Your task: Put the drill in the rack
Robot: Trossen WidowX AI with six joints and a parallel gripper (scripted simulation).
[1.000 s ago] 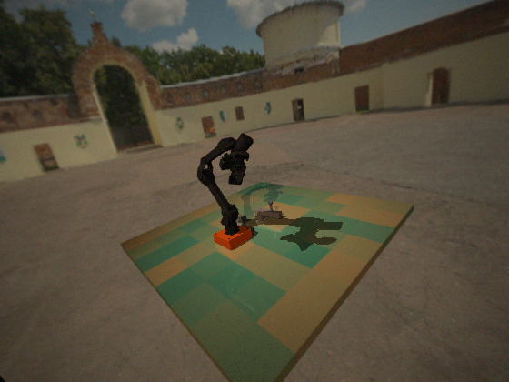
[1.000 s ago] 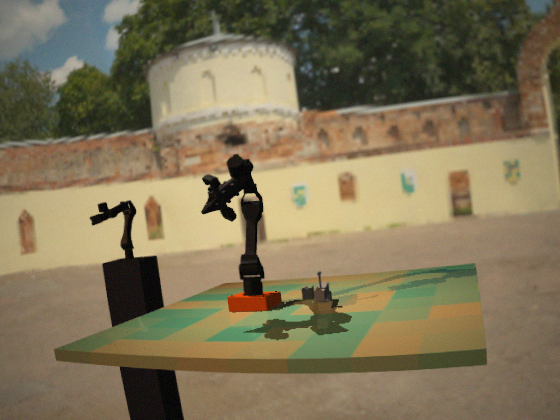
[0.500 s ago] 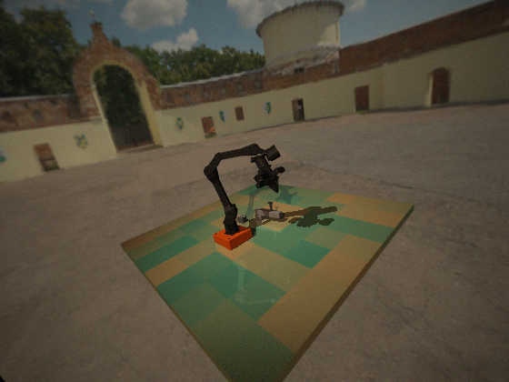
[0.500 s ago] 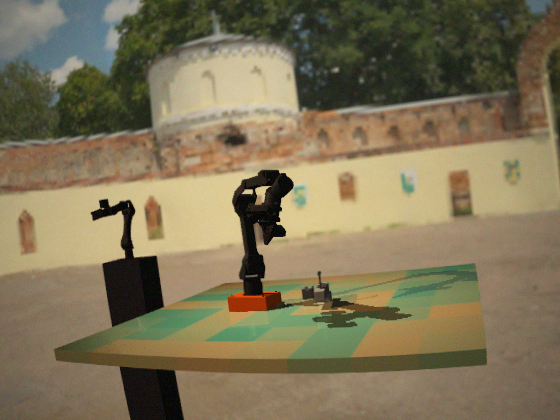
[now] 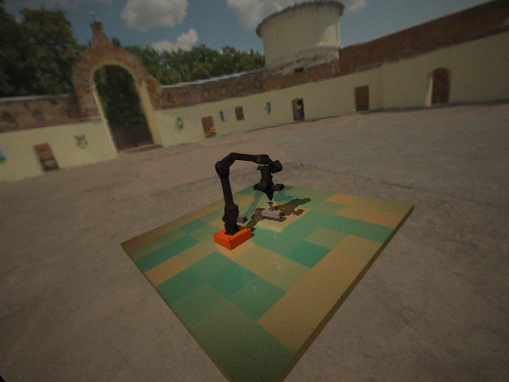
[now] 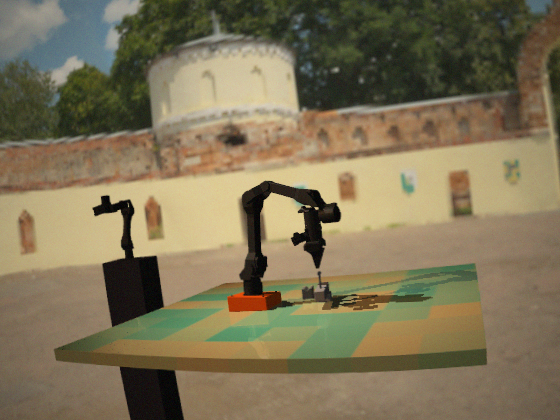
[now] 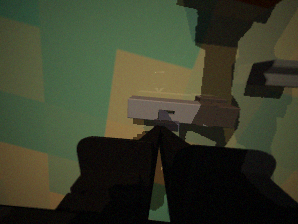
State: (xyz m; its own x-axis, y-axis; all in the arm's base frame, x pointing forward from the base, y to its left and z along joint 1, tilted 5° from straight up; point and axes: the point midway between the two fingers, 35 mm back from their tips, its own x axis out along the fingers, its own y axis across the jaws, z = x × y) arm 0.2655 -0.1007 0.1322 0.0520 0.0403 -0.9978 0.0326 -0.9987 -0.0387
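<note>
Right now the key is 1 cm to the left of my gripper tip and 5 cm below it. From my gripper tip the other things lie so: drill (6 cm to the left, 9 cm below); then drill rack (8 cm behind, 21 cm to the left, 12 cm below); then drill sleeve (4 cm to the left, 10 cm below).
</note>
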